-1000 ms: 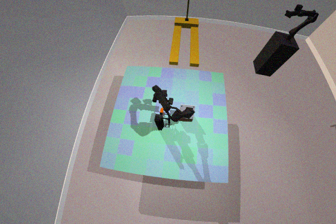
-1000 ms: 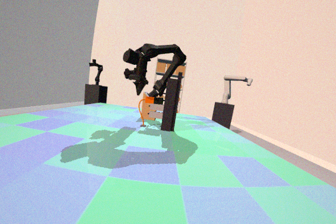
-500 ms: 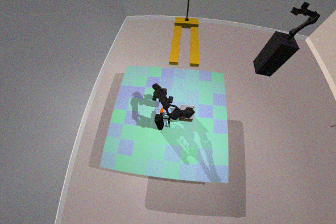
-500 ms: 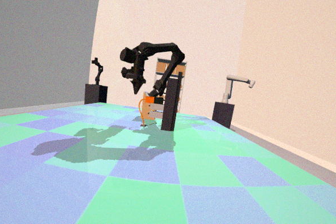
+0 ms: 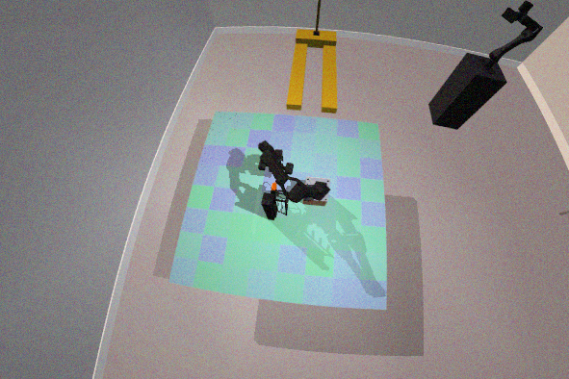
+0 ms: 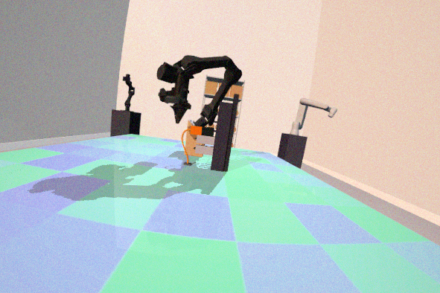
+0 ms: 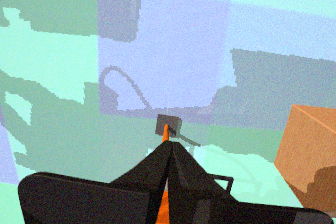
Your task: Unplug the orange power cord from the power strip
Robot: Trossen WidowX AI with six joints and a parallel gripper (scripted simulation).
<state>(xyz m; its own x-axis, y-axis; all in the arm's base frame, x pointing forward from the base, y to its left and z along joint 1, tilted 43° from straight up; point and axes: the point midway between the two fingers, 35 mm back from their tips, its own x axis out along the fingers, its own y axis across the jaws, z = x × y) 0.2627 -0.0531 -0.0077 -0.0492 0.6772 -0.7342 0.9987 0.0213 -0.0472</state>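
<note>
Now: gripper tip 10 cm to the right of the orange plug and 1 cm above it.
</note>
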